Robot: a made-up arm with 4 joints.
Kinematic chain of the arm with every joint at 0, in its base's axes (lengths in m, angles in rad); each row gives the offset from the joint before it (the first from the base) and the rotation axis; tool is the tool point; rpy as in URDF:
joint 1: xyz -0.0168 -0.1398 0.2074 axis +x
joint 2: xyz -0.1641 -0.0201 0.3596 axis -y
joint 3: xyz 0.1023 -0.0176 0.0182 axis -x
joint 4: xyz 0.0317 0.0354 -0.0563 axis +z
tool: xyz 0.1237 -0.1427 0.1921 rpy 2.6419 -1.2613 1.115
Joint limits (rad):
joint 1: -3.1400..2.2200
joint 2: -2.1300..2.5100
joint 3: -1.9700..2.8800
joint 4: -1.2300..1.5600
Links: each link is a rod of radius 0.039 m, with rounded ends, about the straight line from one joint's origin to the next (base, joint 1, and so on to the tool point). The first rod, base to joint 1, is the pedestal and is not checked.
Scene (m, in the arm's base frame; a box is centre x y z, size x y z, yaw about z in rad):
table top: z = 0
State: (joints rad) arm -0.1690 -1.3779 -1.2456 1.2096
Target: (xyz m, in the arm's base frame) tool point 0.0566 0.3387 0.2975
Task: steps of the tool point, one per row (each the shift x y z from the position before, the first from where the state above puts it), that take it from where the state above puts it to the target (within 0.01 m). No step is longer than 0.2 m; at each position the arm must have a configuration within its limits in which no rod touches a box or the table.
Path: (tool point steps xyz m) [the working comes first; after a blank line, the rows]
Joints at the target: -1.8372 0.0621 -0.5962 -0.1061
Straight joint move there: clear.

1: 0.0392 0.0489 0.0636
2: 0.0298 0.0760 0.0558
3: 0.0169 0.1048 0.0344
4: 0.0002 0.1269 -0.0037
5: -0.0201 0.1313 -0.0553
6: -0.0422 0.1087 -0.1103

